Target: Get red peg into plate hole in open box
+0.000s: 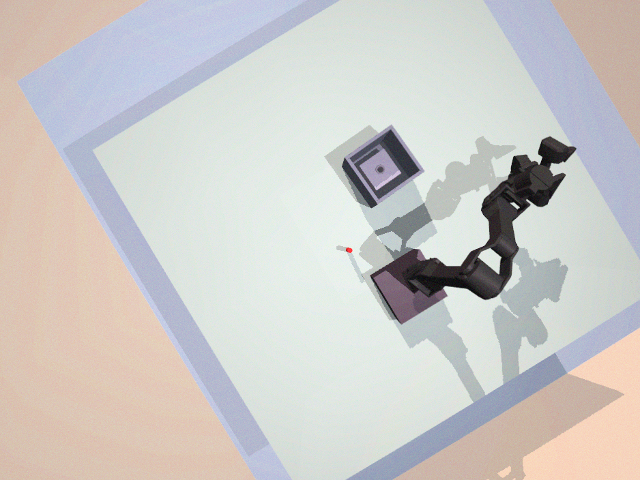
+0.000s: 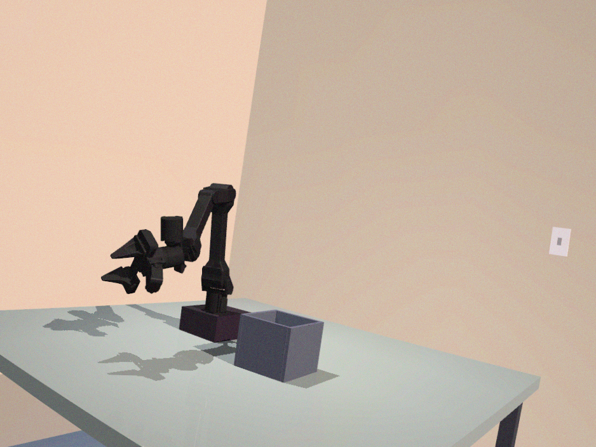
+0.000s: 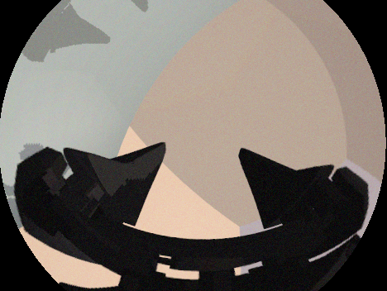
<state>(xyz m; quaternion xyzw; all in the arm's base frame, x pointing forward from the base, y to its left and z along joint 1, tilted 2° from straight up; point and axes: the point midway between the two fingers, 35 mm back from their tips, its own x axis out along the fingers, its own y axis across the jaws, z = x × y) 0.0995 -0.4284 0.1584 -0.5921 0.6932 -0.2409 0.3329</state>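
My gripper tip is now 70 mm short of the red peg, 590 mm to the right of it and 190 mm above it. The rest, counted from my gripper tip: plate: 230 mm ahead, 400 mm to the left, 180 mm below.
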